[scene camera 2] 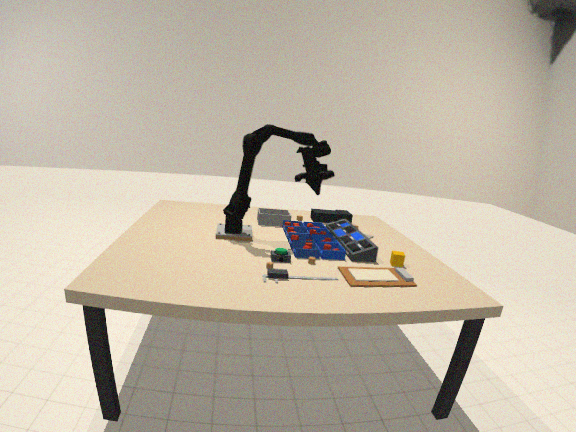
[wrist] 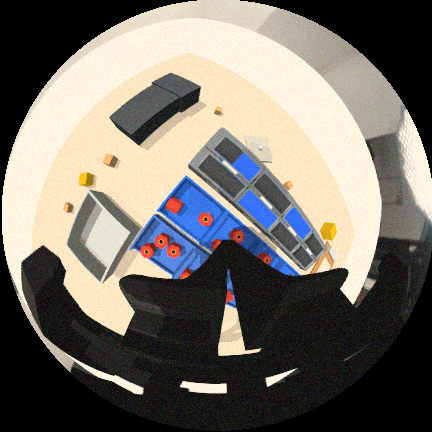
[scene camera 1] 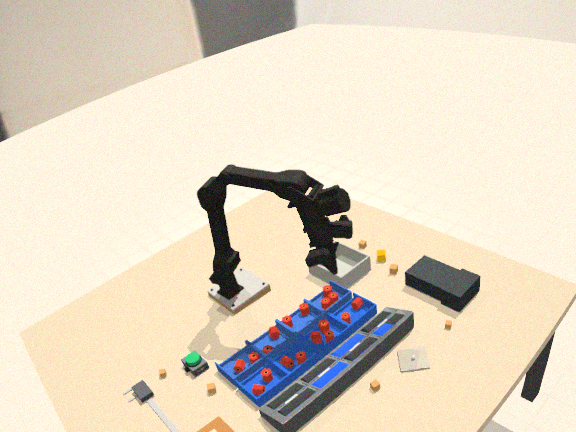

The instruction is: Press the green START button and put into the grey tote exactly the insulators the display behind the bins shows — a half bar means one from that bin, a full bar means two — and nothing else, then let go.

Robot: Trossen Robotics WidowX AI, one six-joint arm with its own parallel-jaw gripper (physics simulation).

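Frame: origin at the arm's base, x left, y back, z up, level; millimetres.
Seen in the pictures: gripper, fingertip midpoint: (scene camera 2: pixel 318 195) (wrist: pixel 226 244) (scene camera 1: pixel 335 273); arm's base, link origin: (scene camera 2: pixel 232 231) (scene camera 1: pixel 230 290).
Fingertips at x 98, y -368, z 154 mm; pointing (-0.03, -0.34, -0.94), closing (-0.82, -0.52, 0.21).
Observation:
Offsets run from my fingertips to a thing's top centre. "pt": to the spot under its first point.
My gripper (scene camera 1: pixel 334 270) (scene camera 2: pixel 317 192) (wrist: pixel 226 244) is shut and empty, high above the blue bins (scene camera 1: pixel 300 340) (scene camera 2: pixel 306 254) (wrist: pixel 196 192). The bins hold red insulators, some upright, such as one insulator @(dx +4, dy -10, dz -145 mm) (scene camera 1: pixel 346 317) (wrist: pixel 205 219), and some lying, such as another insulator @(dx +69, dy +1, dz -146 mm) (scene camera 1: pixel 357 303) (wrist: pixel 174 205). The grey tote @(dx +177, dy +154, dz -123 mm) (scene camera 1: pixel 356 272) (scene camera 2: pixel 274 219) (wrist: pixel 134 231) stands beside the bins' end; no insulator shows on its visible floor. The display (scene camera 1: pixel 345 386) (scene camera 2: pixel 367 255) (wrist: pixel 206 155) shows two full blue bars and one half bar. The green START button @(dx -361, dy +219, dz -136 mm) (scene camera 1: pixel 193 358) (scene camera 2: pixel 281 251) stands at the other end. The fingers hide some bins in the wrist view.
A dark block @(dx +265, dy -164, dz -121 mm) (scene camera 1: pixel 440 282) (scene camera 2: pixel 331 215) (wrist: pixel 155 107) stands beyond the tote. A yellow cube @(dx +296, dy +77, dz -150 mm) (scene camera 1: pixel 381 255) (wrist: pixel 86 179) and small orange cubes lie around. A flat plate @(pt dx -27, dy -256, dz -171 mm) (scene camera 1: pixel 414 364) (wrist: pixel 260 148) lies behind the display. A plug @(pt dx -523, dy +248, dz -157 mm) (scene camera 1: pixel 142 391) (scene camera 2: pixel 278 273) and an orange-framed board @(pt dx -535, dy +36, dz -170 mm) (scene camera 2: pixel 347 277) lie near the button's end.

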